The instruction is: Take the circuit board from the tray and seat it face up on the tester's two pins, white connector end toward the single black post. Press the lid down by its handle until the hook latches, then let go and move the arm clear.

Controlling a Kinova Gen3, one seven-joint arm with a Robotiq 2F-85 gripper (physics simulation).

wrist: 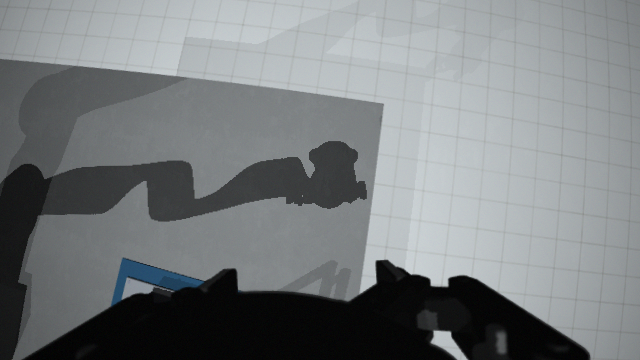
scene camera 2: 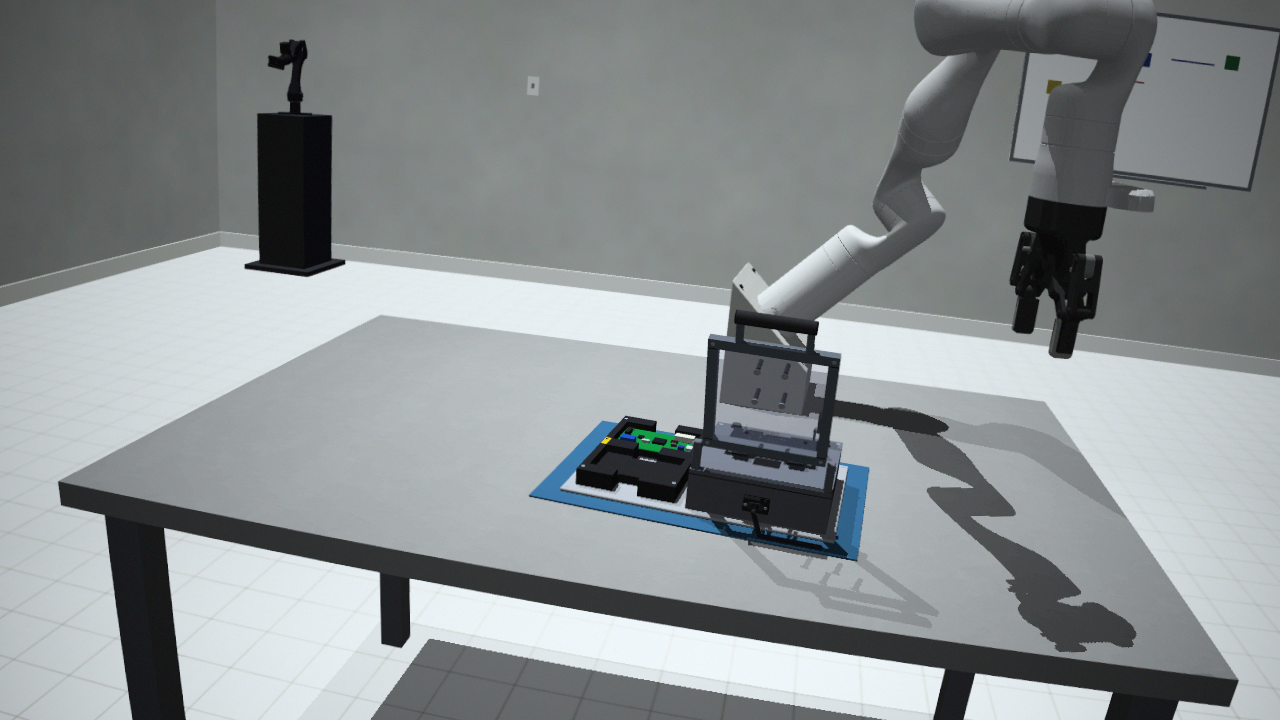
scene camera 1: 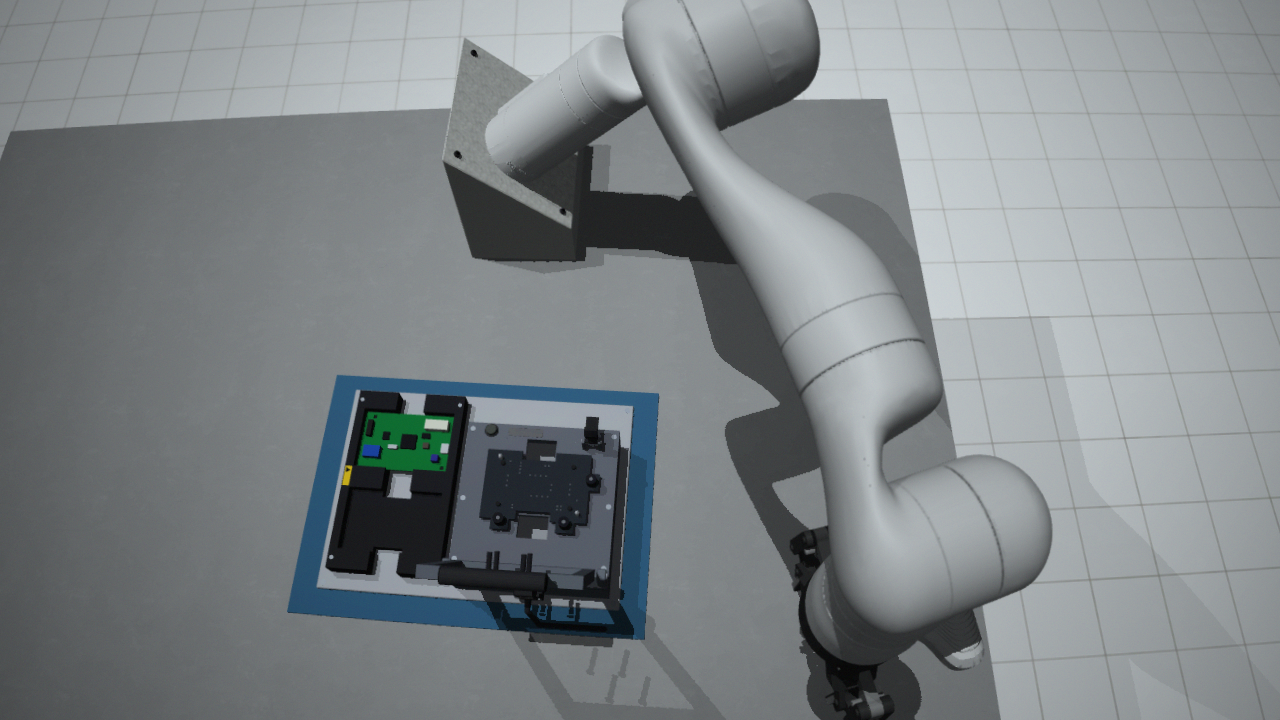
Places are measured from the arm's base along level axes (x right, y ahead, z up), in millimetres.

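Pixels of known places: gripper, fingertip midpoint: (wrist: 306,281) (scene camera 2: 1039,344); arm's base at its link origin: (scene camera 1: 515,148).
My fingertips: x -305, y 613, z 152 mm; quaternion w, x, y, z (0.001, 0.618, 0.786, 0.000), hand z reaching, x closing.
Ahead of a thing's pixels: the offset from my fingertips to its top centre. "*": to the spot under its first point. Level surfaces: height alone.
The green circuit board @[dz -267, dx +430, dy -270 mm] (scene camera 1: 402,458) (scene camera 2: 646,440) lies face up in the rear part of the black tray @[* dz -277, dx +433, dy -164 mm] (scene camera 1: 393,528) (scene camera 2: 595,479), its white connector @[dz -267, dx +393, dy -290 mm] (scene camera 1: 436,424) at the back right. The grey tester @[* dz -235, dx +329, dy -144 mm] (scene camera 1: 474,537) (scene camera 2: 716,495) stands right of the tray. Its dark nest has a single black post @[dz -214, dx +201, dy -206 mm] (scene camera 1: 592,480) on the right and two posts in front; the hook @[dz -188, dx +202, dy -263 mm] (scene camera 1: 591,428) is at the back right. The lid (scene camera 2: 711,394) stands upright, its black handle @[dz -19, dx +271, dy -54 mm] (scene camera 1: 492,578) (scene camera 2: 776,322) on top. My gripper (scene camera 1: 836,622) (scene camera 2: 1043,335) (wrist: 306,281) is open and empty, high and well right of the tester.
Tray and tester stand on a white plate @[* dz -289, dx +258, dy -314 mm] (scene camera 1: 550,413) over a blue mat @[dz -293 mm] (scene camera 1: 315,537) (scene camera 2: 550,488) (wrist: 121,280). The arm's base block (scene camera 1: 519,214) stands behind them. The table's right edge runs near and beneath the arm in scene camera 1.
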